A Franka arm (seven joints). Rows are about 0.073 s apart.
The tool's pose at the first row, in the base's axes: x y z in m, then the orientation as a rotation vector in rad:
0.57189, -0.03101, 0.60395, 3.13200, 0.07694, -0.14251
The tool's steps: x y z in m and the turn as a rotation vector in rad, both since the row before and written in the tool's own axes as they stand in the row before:
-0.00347, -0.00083, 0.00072, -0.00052, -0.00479, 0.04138
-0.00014, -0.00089, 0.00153, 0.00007, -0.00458, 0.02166
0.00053, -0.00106, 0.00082, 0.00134, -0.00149, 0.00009
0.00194, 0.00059, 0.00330, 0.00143, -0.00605, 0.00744
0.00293, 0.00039, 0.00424, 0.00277, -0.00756, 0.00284
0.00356, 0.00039, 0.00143, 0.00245, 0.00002, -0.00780
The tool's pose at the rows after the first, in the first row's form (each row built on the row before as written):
0.56833, -0.03036, 0.60355, 3.13007, 0.01213, -0.14966
0.56804, -0.02948, 0.60203, 3.12869, -0.02180, -0.15664
0.56850, -0.02843, 0.60115, 3.12991, -0.02207, -0.15902
0.57009, -0.02907, 0.59768, 3.13040, -0.03387, -0.16848
0.57254, -0.02955, 0.59315, 3.13238, -0.03862, -0.18040
0.57590, -0.03003, 0.59132, 3.13540, -0.02665, -0.18051

